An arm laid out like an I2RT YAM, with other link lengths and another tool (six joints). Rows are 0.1 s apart.
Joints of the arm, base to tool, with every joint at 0 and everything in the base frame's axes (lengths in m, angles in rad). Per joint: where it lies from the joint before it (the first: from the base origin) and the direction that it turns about. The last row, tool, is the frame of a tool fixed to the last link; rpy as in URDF.
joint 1: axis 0 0 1 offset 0 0 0.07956
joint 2: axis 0 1 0 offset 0.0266 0.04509 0.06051
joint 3: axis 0 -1 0 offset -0.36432 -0.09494 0
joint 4: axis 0 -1 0 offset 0.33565 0.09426 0.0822
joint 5: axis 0 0 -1 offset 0.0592 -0.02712 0.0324
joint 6: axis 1 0 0 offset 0.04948 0 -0.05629
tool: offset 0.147 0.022 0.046 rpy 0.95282 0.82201 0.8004
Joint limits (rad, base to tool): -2.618..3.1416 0..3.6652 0..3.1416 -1.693..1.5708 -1.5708..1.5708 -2.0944..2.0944
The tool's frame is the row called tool.
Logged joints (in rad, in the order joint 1, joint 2, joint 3, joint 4, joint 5, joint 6), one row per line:
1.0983 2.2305 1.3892 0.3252 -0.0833 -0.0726
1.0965 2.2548 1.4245 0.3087 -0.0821 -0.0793
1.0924 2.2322 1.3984 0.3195 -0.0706 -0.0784
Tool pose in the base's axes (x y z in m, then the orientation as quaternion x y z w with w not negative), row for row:
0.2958 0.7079 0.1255 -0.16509 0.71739 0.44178 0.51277
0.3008 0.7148 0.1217 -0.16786 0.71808 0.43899 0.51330
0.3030 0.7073 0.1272 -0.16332 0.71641 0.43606 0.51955
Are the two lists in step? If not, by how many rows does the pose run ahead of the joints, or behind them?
They are in step.
